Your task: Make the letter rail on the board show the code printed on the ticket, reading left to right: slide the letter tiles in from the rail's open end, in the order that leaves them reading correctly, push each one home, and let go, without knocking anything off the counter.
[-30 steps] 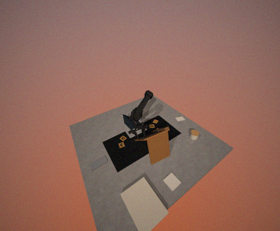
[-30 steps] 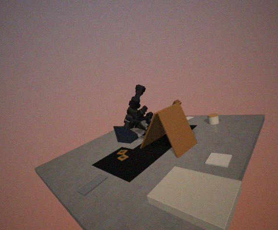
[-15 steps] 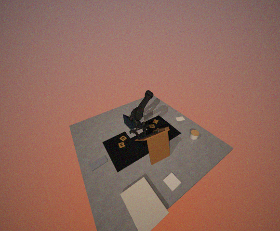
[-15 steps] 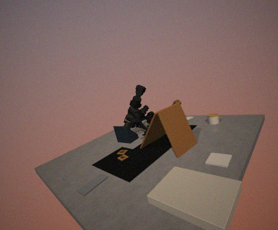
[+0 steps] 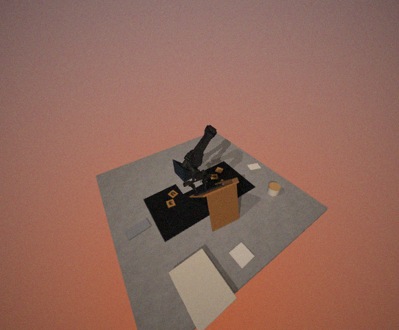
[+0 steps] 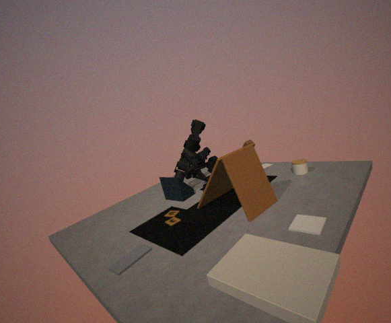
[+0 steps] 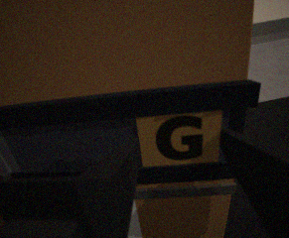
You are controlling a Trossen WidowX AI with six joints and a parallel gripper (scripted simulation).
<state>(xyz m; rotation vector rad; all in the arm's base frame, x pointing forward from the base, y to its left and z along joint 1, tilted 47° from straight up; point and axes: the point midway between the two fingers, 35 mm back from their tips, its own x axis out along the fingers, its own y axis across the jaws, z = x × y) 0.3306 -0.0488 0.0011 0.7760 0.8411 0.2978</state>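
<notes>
Now: gripper tip 8 cm to the right of the white ticket, 7 cm above it and 5 cm past it. Round my gripper tip: white pad 39 cm ahead, 15 cm below, 2 cm to the left; then black mat 15 cm below, 14 cm behind, 5 cm to the left; then flat grey plate 44 cm to the right, 15 cm below, 6 cm behind.
</notes>
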